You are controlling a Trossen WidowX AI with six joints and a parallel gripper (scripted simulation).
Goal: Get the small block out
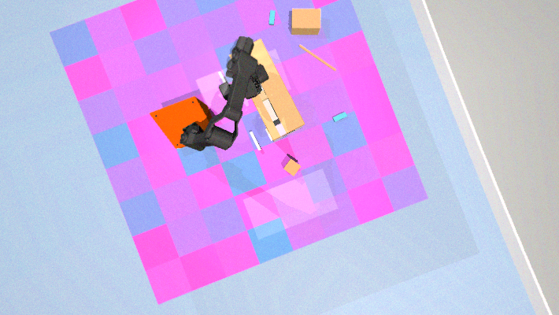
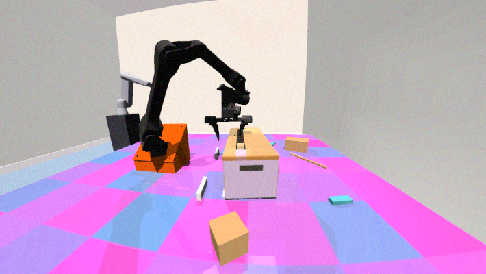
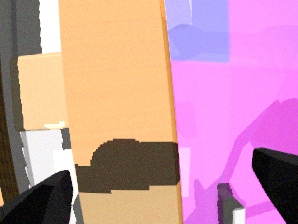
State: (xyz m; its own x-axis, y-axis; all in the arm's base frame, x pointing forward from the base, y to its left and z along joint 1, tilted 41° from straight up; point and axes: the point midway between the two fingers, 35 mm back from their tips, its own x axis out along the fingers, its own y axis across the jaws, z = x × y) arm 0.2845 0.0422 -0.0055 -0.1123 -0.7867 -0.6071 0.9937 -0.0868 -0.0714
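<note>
Right now my gripper tip is 5 cm short of the small tan block, 4 cm to the left of it and 2 cm above it. The rest, counted from my gripper tip: larger tan box (37 cm ahead, 17 cm to the left, 8 cm below); then thin stick (35 cm ahead, 10 cm below, 2 cm to the left).
</note>
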